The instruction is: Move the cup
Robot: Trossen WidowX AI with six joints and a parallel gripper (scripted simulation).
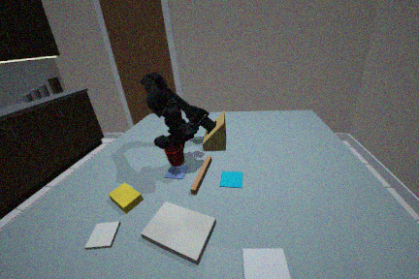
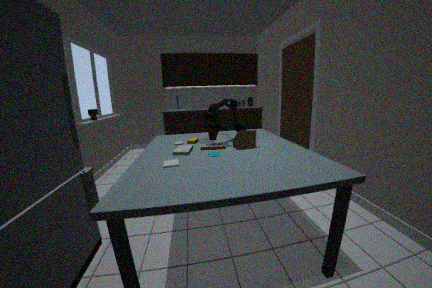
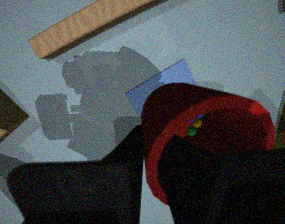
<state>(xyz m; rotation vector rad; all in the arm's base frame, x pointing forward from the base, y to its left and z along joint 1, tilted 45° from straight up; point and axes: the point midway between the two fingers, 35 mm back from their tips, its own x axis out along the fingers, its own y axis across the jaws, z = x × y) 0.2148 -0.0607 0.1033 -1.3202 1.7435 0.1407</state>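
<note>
Now: gripper tip 70 mm short of the cyan pad, 200 mm to the right of it and 90 mm above it. Also, from my gripper tip: wooden stick: 50 mm ahead, 90 mm to the left, 80 mm below; then red cup: 20 mm ahead, 20 mm to the right; then blue pad: 30 mm ahead, 30 mm to the right, 90 mm below.
</note>
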